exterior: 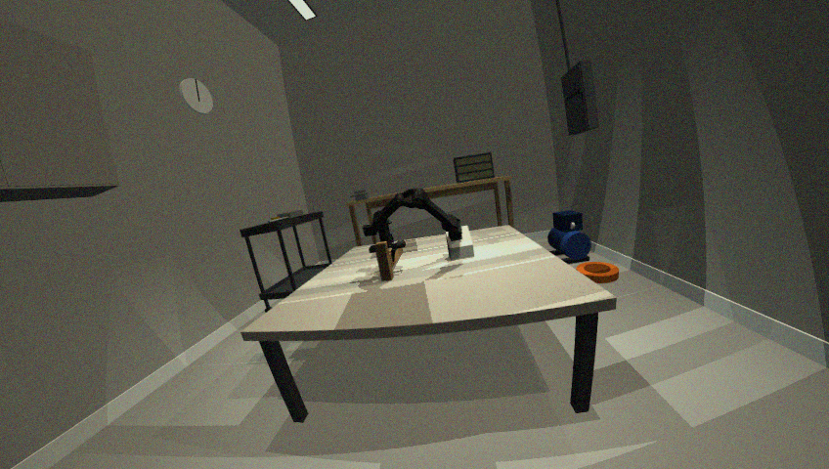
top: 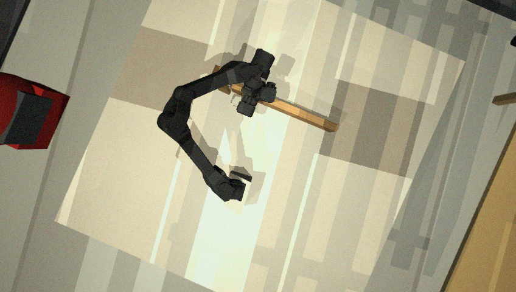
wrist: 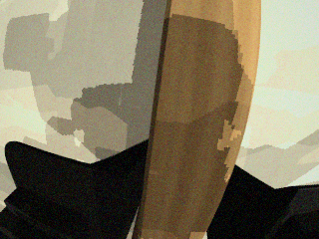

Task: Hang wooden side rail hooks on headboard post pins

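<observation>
Right now the wooden headboard post is 12 cm to the left of my gripper tip, 4 cm above it and 1 cm ahead of it.
</observation>
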